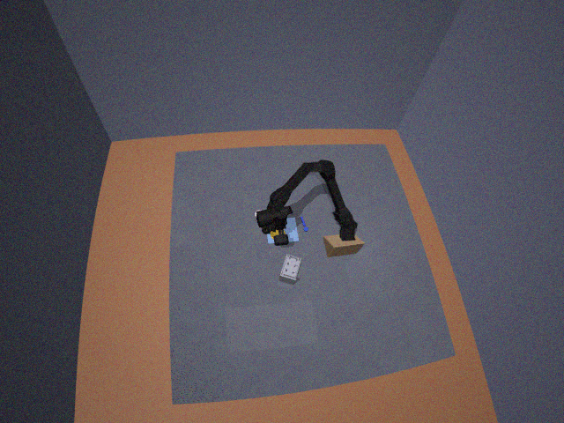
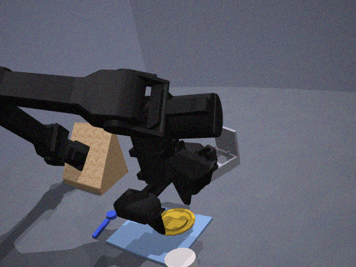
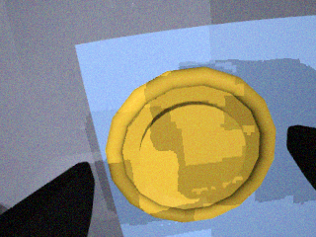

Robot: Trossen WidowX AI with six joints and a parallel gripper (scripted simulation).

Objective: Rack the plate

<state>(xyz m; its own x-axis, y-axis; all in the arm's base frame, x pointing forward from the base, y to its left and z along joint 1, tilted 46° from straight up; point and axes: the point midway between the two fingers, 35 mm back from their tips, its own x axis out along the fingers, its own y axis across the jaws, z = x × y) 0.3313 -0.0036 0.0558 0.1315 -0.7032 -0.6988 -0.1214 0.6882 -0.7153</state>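
Now: the yellow plate 10 mm below my gripper tip. Also, from my gripper tip: blue spoon: 140 mm behind, 60 mm to the right, 20 mm below; then white cup: 90 mm to the right, 90 mm ahead; then grey dish rack: 180 mm to the left, 60 mm behind.
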